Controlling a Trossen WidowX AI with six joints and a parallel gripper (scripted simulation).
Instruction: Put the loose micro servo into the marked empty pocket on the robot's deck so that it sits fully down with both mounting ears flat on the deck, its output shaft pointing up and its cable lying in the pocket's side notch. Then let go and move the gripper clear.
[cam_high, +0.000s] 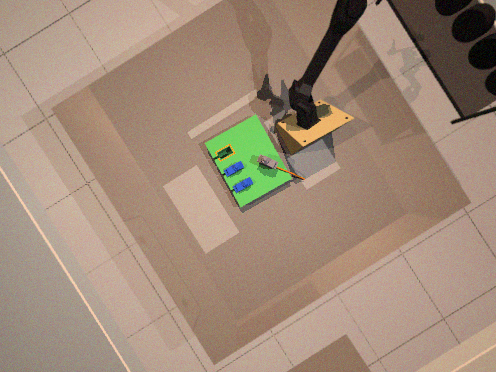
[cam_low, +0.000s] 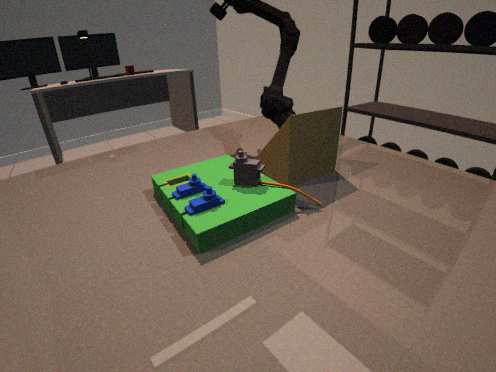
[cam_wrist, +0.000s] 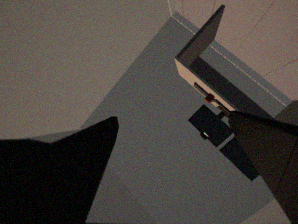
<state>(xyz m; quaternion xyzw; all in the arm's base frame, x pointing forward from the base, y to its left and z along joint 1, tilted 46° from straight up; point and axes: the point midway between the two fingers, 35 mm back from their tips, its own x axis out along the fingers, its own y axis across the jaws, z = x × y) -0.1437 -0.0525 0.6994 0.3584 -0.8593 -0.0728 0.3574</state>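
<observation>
Now: the green deck 55 cm to the left of my gripper tip, 52 cm below it and 43 cm ahead of it.
</observation>
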